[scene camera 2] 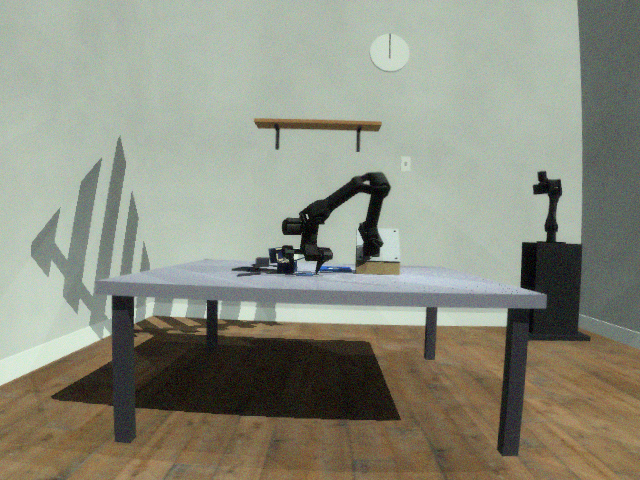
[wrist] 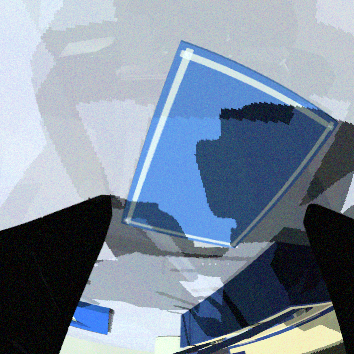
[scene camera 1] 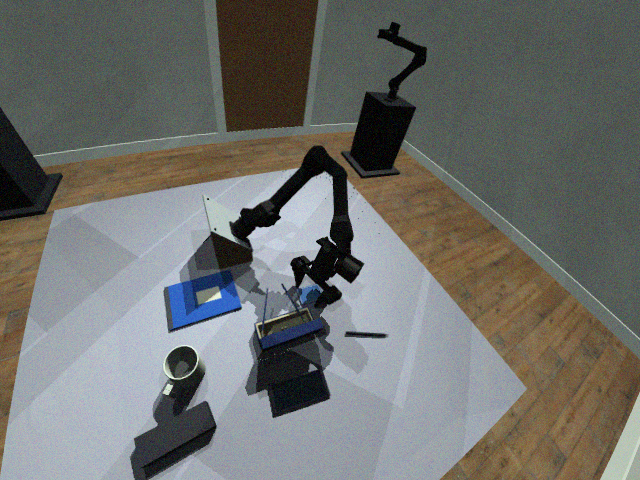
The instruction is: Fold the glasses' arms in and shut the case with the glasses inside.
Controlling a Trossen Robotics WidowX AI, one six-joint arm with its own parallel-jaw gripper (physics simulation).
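Places are measured from the arm's base along level axes (x ahead, y left, z up), in centimetres.
Where they show: gripper, fingertip midpoint: (scene camera 2: 304, 273) (wrist: 213, 211) (scene camera 1: 306, 296); arm's base at its link origin: (scene camera 2: 371, 250) (scene camera 1: 237, 231).
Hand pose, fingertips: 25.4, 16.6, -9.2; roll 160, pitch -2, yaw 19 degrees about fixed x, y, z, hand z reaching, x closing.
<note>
Each offset is from my fingertips to the top centre of the thing, as dx, dy, dz. "spot": to the spot under its first point.
The navy case (scene camera 1: 292, 334) (scene camera 2: 285, 266) (wrist: 230, 300) with cream lining stands open on the table. The glasses (scene camera 1: 265, 304) are in the case, with both thin blue arms unfolded and sticking out of it toward the robot's base. The lenses are hard to make out. My gripper (scene camera 1: 308, 296) (wrist: 213, 211) is open and empty, low over the table, beside the case on the robot's side. A light blue cloth {-0.6, +1.7, +0.0} (scene camera 1: 309, 293) (wrist: 170, 150) with a white border lies flat below and beyond the fingertips. In the wrist view the case's near wall shows between the fingers, farther down.
A blue folder {-9.1, -31.4, +0.3} (scene camera 1: 180, 305) (wrist: 95, 318) lies left of the case. A white mug {spot: +11.5, -40.7, +6.8} (scene camera 1: 166, 367) and a dark block {+25.0, -41.1, +3.0} (scene camera 1: 173, 439) stand front left. A flat dark slab {+25.5, -11.6, +0.3} (scene camera 1: 298, 393) lies in front of the case. A black pen {+18.2, +13.7, +0.5} (scene camera 1: 366, 334) lies to its right.
</note>
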